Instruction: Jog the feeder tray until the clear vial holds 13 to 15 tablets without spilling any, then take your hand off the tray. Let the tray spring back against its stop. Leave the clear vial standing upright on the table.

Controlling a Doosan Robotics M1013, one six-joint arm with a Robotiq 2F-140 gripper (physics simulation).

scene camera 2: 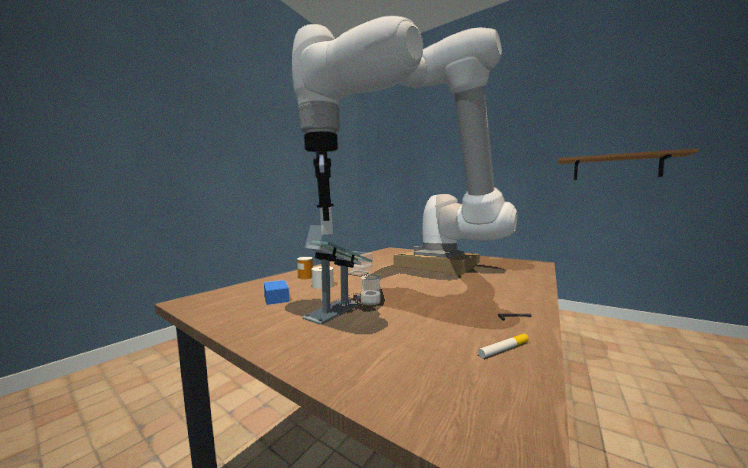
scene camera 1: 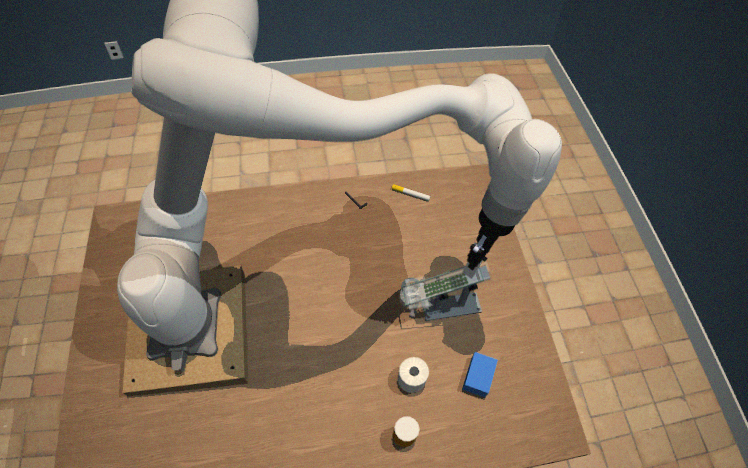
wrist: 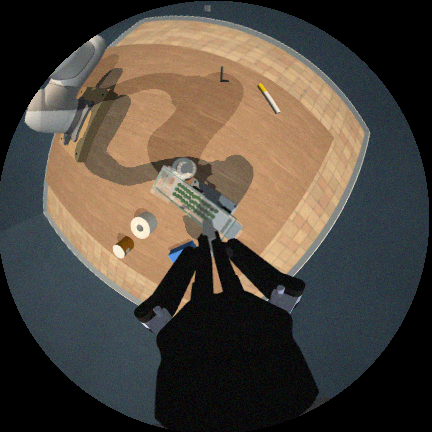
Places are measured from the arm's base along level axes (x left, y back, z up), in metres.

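Pixels of known places: gripper, fingertip midpoint: [scene camera 2: 327, 233] [scene camera 1: 468, 273] [wrist: 207, 226]; arm's base, origin of the base link: [scene camera 2: 439, 254] [scene camera 1: 185, 324] [wrist: 77, 117].
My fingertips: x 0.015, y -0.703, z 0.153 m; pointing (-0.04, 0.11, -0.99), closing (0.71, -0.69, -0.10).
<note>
Ahead of a thing's pixels: the offset from my fingertips to its top centre. "spot": to the spot under its first point.
The clear feeder tray {spot: dx +0.011, dy -0.044, dz -0.026 m} [scene camera 1: 483, 273] [scene camera 2: 337, 251] [wrist: 232, 229] slopes on its grey stand [scene camera 1: 469, 305] [scene camera 2: 326, 286] [wrist: 215, 195], with rows of green tablets inside. The clear vial {dx +0.040, dy +0.119, dz -0.127 m} [scene camera 2: 370, 288] [wrist: 184, 169] stands upright on the table below the tray's low end; in scene camera 1 it is hard to separate from the tray's outlet. The number of tablets in the vial cannot be read. My gripper [scene camera 1: 470, 270] [scene camera 2: 326, 227] [wrist: 207, 226] is shut with nothing between its fingers. Its pale fingertips point down at the tray's raised end, close to the upright end panel; contact cannot be told.
A blue block {dx -0.191, dy -0.029, dz -0.158 m} [scene camera 1: 481, 374] [scene camera 2: 276, 292] [wrist: 182, 252], a white roll {dx -0.180, dy +0.139, dz -0.138 m} [scene camera 1: 413, 383] [scene camera 2: 322, 277] [wrist: 150, 220] and a white-capped orange bottle {dx -0.316, dy +0.173, dz -0.124 m} [scene camera 1: 406, 430] [scene camera 2: 304, 268] [wrist: 124, 247] stand to one side. A marker {dx +0.396, dy +0.069, dz -0.181 m} [scene camera 1: 414, 193] [scene camera 2: 499, 347] [wrist: 270, 100] and a black hex key {dx +0.389, dy +0.238, dz -0.192 m} [scene camera 1: 353, 199] [scene camera 2: 515, 315] [wrist: 222, 74] lie opposite.
</note>
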